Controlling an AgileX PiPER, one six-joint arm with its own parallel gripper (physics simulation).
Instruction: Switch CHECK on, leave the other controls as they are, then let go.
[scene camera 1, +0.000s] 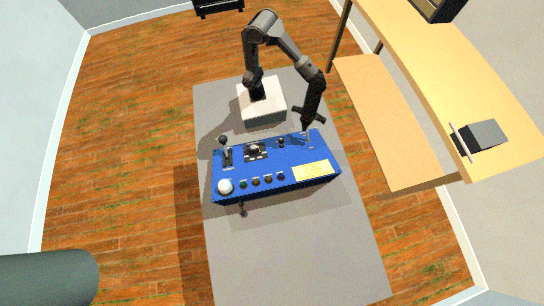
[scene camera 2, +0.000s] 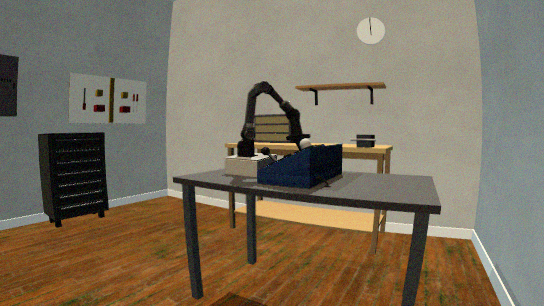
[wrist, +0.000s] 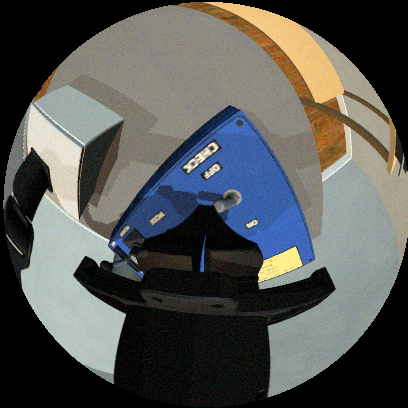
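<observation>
The blue control panel (scene camera 1: 277, 162) (scene camera 2: 286, 172) (wrist: 272, 185) stands on the grey table. The CHECK toggle, a short metal lever (scene camera 1: 307, 136) (wrist: 228, 201), is at the panel's right end in scene camera 1. In the wrist view it stands between the OFF label (wrist: 211, 171) and the ON label (wrist: 252, 223), near the CHECK label (wrist: 201, 157). Which way it leans is hard to tell. My gripper (scene camera 1: 304, 130) (wrist: 205, 214) is shut and empty. Its tips are right beside the lever's free end, on the OFF side; whether they touch is unclear.
A small black knobbed lever (scene camera 1: 281, 141), a rotary knob (scene camera 1: 254, 149) and a ball-topped lever (scene camera 1: 223, 140) stand along the same panel edge. A white dome (scene camera 1: 225, 187) (scene camera 2: 305, 143) and several small buttons line the opposite edge. The arm's white base block (scene camera 1: 264, 100) is behind the panel.
</observation>
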